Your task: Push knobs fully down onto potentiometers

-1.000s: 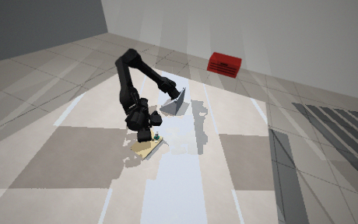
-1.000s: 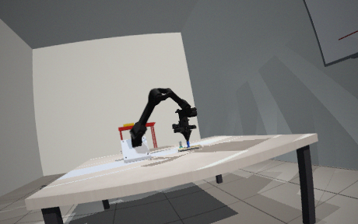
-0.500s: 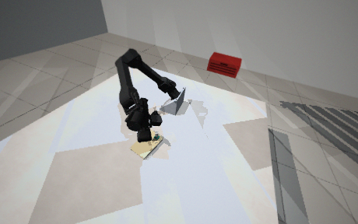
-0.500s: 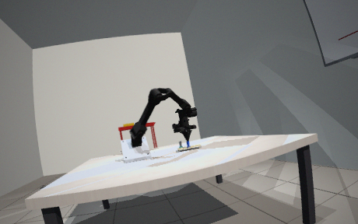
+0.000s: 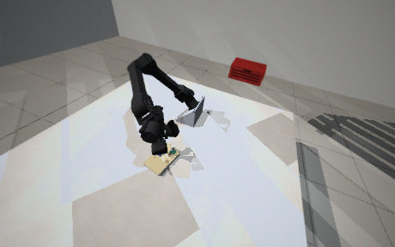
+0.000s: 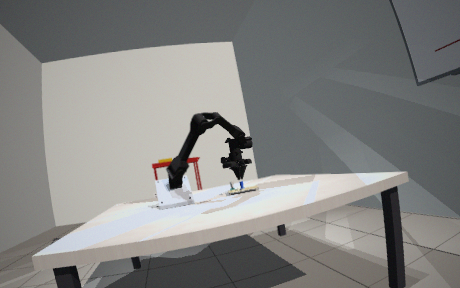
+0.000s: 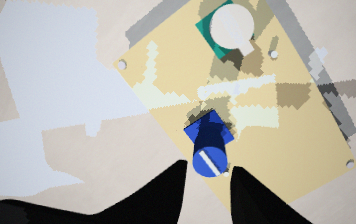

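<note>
Now: the blue knob 2 cm below my gripper tip. From my gripper tip the other things lie so: grey knob (5 cm to the left, 4 cm behind, 2 cm below).
</note>
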